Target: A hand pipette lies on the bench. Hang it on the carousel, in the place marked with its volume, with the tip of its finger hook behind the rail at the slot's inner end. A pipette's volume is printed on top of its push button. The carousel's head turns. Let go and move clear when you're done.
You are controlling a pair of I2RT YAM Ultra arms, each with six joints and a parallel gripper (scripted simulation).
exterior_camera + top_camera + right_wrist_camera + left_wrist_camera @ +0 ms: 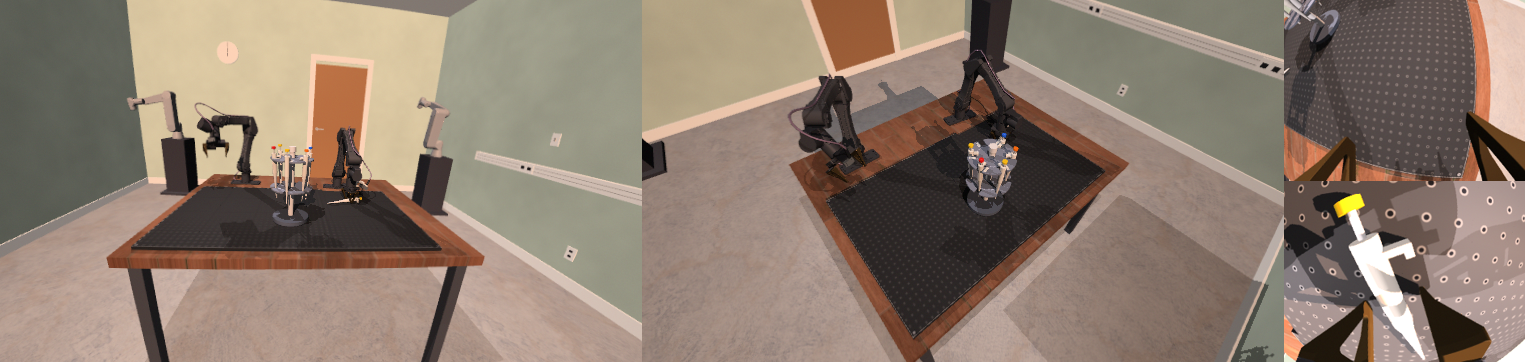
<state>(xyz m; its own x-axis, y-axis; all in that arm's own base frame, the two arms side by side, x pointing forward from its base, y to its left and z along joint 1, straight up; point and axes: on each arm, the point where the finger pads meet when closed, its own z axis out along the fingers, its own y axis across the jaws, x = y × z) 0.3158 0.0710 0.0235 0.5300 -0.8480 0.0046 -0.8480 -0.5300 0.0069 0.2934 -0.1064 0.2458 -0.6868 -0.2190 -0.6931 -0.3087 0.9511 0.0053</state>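
Now: the pipette 2 cm ahead of my left hand and 1 cm to the right of it.
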